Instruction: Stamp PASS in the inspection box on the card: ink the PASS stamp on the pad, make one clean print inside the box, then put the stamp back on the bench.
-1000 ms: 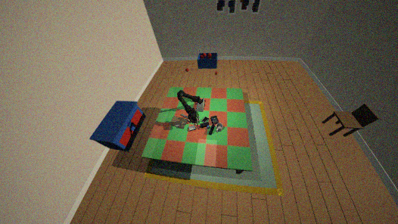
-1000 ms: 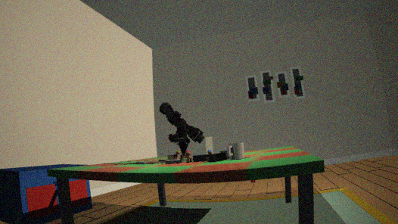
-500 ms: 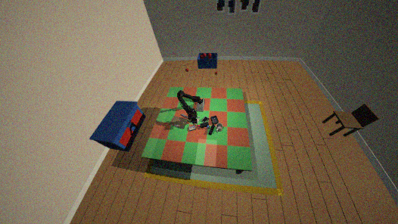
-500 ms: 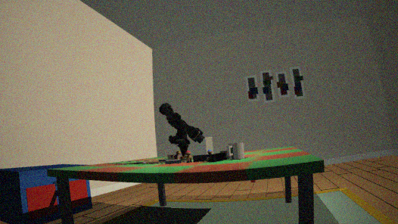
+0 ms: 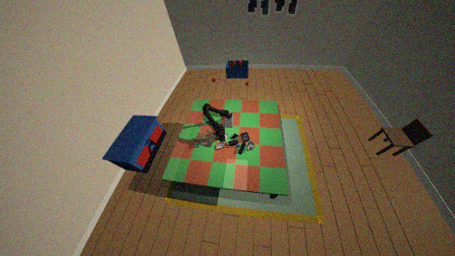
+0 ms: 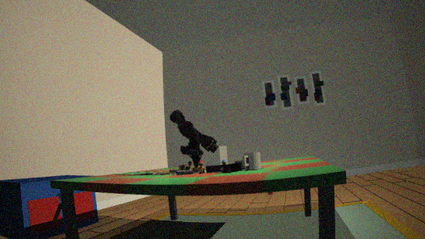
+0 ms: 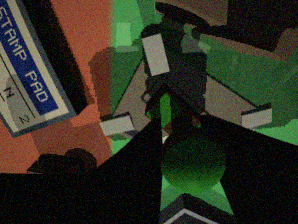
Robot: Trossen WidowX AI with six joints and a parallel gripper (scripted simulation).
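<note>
Right now my gripper tip is 1 cm past the beige card, 1 cm to the right of it and 3 cm above it.
</note>
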